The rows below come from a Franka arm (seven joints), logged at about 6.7 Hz.
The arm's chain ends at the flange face. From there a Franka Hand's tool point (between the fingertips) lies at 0.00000 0.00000 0.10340 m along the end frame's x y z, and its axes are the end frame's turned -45 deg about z.
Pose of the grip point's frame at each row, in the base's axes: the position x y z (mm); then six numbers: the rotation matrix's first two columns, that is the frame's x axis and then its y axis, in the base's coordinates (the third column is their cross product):
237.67, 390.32, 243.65, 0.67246, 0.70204, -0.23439, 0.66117, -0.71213, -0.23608
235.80, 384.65, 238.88, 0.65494, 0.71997, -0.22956, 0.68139, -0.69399, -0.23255
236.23, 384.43, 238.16, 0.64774, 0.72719, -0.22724, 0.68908, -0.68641, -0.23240
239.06, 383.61, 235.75, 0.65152, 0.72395, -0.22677, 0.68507, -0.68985, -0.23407
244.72, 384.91, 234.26, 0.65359, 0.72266, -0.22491, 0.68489, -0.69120, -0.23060
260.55, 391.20, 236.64, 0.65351, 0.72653, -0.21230, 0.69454, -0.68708, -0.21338
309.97, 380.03, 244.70, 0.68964, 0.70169, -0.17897, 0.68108, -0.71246, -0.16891
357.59, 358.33, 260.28, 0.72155, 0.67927, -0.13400, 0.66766, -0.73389, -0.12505
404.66, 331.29, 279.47, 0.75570, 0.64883, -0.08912, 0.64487, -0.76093, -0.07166
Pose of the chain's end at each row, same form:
272.07, 389.93, 341.16, 0.94302, -0.00713, -0.33267, -0.00798, -0.99997, -0.00120
269.59, 385.08, 336.60, 0.94493, 0.01837, -0.32676, 0.01870, -0.99982, -0.00211
269.83, 385.06, 335.95, 0.94527, 0.02884, -0.32501, 0.02923, -0.99957, -0.00365
272.76, 383.90, 333.51, 0.94511, 0.02411, -0.32586, 0.02372, -0.99971, -0.00516
278.03, 385.25, 332.15, 0.94645, 0.02225, -0.32209, 0.02213, -0.99975, -0.00402
291.66, 392.03, 335.24, 0.95322, 0.02790, -0.30100, 0.02901, -0.99957, -0.00076
335.41, 380.59, 344.92, 0.96925, -0.00762, -0.24599, -0.00605, -0.99996, 0.00711
376.54, 358.25, 361.93, 0.98232, -0.03862, -0.18318, -0.03811, -0.99926, 0.00633
416.48, 331.63, 382.19, 0.99035, -0.07927, -0.11369, -0.07837, -0.99685, 0.01235

